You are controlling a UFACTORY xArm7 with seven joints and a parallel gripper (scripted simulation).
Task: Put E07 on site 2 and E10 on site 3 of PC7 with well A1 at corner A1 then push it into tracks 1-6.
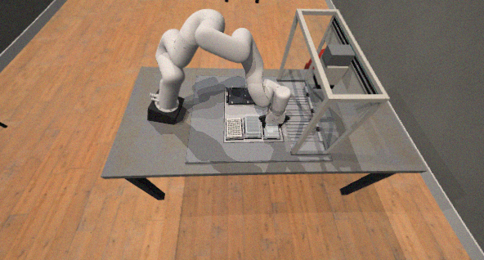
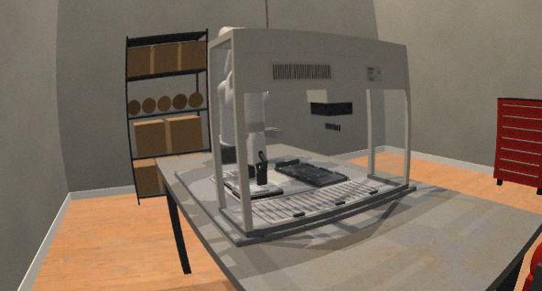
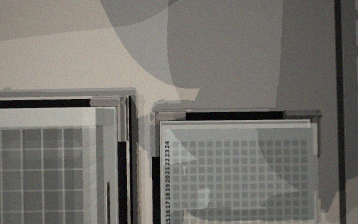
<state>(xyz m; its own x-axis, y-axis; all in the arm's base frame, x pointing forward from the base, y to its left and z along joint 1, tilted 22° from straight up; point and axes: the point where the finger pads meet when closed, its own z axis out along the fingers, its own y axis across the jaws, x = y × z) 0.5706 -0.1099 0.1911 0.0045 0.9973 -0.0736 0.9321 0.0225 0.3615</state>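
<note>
Now: the nest 50 mm below my hand. Round my hand: dark plate carrier PC7 (100 mm behind, 260 mm to the left, 40 mm below); then deep-well block E07 (110 mm behind, 10 mm to the left, 20 mm below); then frame post (300 mm ahead, 150 mm to the right, 190 mm above).
</note>
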